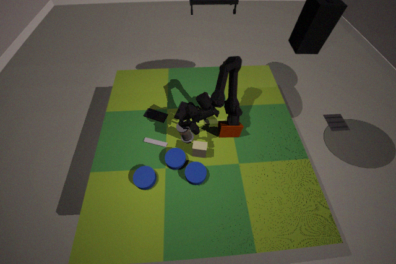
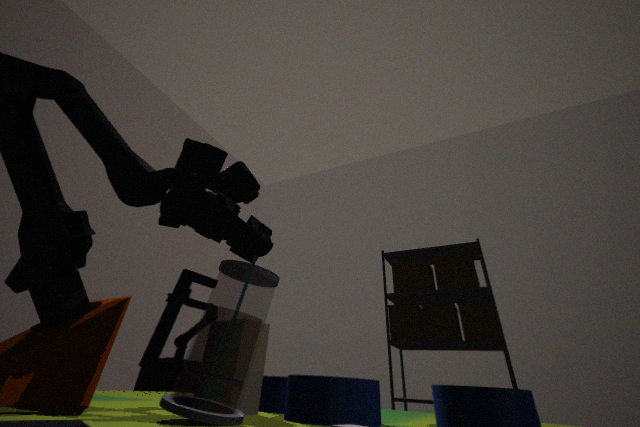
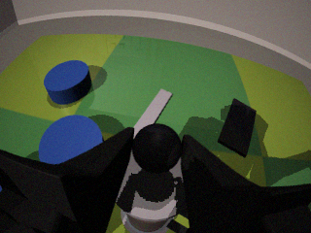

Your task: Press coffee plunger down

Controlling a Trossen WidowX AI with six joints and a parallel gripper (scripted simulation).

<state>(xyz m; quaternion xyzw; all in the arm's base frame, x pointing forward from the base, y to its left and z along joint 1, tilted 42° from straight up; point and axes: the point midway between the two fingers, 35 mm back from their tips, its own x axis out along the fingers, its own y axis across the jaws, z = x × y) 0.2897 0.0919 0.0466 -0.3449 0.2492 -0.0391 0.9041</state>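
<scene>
The coffee press is 3 cm behind my gripper tip, 2 cm to the right of it and 9 cm below it. The rest, counted from my gripper tip: cream block: 11 cm behind, 10 cm to the left, 13 cm below.
</scene>
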